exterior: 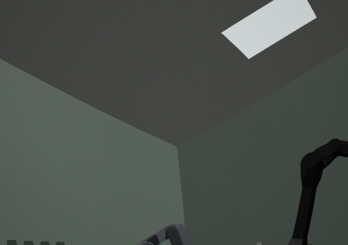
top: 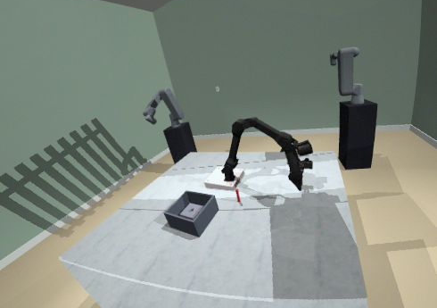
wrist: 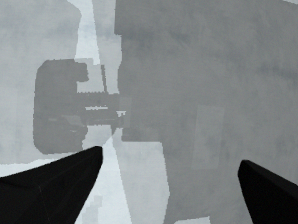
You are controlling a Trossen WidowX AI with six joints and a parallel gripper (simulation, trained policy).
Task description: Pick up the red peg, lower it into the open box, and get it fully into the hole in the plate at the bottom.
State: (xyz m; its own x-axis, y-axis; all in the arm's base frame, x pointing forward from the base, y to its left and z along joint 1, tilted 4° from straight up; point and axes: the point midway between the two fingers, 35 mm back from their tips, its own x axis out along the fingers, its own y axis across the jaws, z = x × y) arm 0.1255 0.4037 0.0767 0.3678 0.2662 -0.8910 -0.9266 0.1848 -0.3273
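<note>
My gripper tip is now 40 mm short of the red peg, 320 mm to the left of it and 10 mm above it. Round my gripper tip: dark box 180 mm ahead, 530 mm to the right, 20 mm below; plate 180 mm ahead, 530 mm to the right.
</note>
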